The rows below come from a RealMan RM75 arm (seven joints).
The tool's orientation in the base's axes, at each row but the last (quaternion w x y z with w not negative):
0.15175 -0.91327 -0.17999 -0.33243
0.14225 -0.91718 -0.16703 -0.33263
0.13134 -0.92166 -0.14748 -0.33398
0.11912 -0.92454 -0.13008 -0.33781
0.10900 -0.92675 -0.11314 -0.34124
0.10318 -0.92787 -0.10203 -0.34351
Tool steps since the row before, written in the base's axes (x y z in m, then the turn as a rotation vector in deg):
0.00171 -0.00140 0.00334 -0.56 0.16 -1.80
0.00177 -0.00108 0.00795 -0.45 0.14 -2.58
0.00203 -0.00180 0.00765 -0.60 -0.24 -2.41
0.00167 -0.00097 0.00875 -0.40 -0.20 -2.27
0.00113 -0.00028 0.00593 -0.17 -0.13 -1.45
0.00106 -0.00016 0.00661 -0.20 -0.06 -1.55
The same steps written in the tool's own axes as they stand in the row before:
0.00311 0.00145 -0.00206 -1.55 -0.10 1.07
0.00628 0.00049 -0.00527 -1.99 0.08 1.70
0.00616 0.00129 -0.00512 -2.06 0.35 1.36
0.00681 0.00029 -0.00581 -1.82 0.36 1.39
0.00470 -0.00015 -0.00380 -1.10 0.26 0.94
0.00512 -0.00037 -0.00430 -1.18 0.19 1.01

